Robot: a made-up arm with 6 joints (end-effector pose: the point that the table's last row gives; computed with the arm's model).
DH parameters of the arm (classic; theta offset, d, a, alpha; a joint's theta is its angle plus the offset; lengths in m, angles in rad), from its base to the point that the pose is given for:
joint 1: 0 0.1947 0 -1.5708
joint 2: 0.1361 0 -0.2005 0
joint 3: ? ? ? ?
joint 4: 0 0.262 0 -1.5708
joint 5: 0 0 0.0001 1.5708
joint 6: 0 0.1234 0 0
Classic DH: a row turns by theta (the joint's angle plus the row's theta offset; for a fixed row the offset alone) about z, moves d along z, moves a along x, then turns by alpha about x.
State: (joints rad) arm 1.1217 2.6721 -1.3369 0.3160 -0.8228 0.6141
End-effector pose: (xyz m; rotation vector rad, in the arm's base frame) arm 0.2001 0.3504 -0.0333 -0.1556 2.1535 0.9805
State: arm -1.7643 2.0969 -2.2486 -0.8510 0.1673 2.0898
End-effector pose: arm -0.1102 -0.4816 0.4527 1.4642 -0.0082 -0.5144
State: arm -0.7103 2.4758 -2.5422 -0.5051 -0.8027 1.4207
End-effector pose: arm 0.4081 -0.2944 0.4486 0.3057 0.6977 0.4480
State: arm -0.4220 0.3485 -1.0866 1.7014 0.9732 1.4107
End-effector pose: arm 0.0603 0.0838 0.5562 1.0650 1.1501 2.6656
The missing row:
joint 3: 1.3475 0 -0.023 1.5708
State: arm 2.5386 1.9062 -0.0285 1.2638 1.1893 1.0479
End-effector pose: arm -0.0723 -0.0828 0.0754 0.0945 -2.3122 1.6360
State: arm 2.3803 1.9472 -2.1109 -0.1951 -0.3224 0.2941
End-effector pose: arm -0.3312 0.3052 0.5229 -1.2071 0.4808 2.2536
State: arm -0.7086 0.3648 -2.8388 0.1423 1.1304 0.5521
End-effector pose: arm -0.2865 0.2664 0.5367 -0.0180 0.1862 -0.0865
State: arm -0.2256 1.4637 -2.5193 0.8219 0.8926 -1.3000
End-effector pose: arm 0.1964 0.0272 0.6862 -0.7890 0.9380 -0.4717
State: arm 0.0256 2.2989 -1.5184 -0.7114 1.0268 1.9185
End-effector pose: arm 0.3683 -0.0596 0.0728 1.7950 1.9910 -0.6101
